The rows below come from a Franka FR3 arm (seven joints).
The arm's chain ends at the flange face. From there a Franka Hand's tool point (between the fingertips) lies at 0.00 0.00 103.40 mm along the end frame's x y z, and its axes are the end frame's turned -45 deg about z.
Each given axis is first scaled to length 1.
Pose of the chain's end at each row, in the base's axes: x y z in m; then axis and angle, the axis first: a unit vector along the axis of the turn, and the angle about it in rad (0 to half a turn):
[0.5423 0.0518 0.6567 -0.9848 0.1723 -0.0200 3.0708]
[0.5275 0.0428 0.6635 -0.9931 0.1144 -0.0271 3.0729]
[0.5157 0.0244 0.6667 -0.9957 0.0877 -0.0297 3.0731]
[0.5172 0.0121 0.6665 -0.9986 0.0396 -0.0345 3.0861]
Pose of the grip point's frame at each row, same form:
[0.5476 0.0583 0.5536 -0.9755 -0.2176 -0.0320 3.0915]
[0.5339 0.0492 0.5605 -0.9609 -0.2742 -0.0382 3.0989]
[0.5224 0.0309 0.5637 -0.9531 -0.2999 -0.0405 3.1010]
[0.5245 0.0175 0.5635 -0.9375 -0.3455 -0.0425 3.1167]

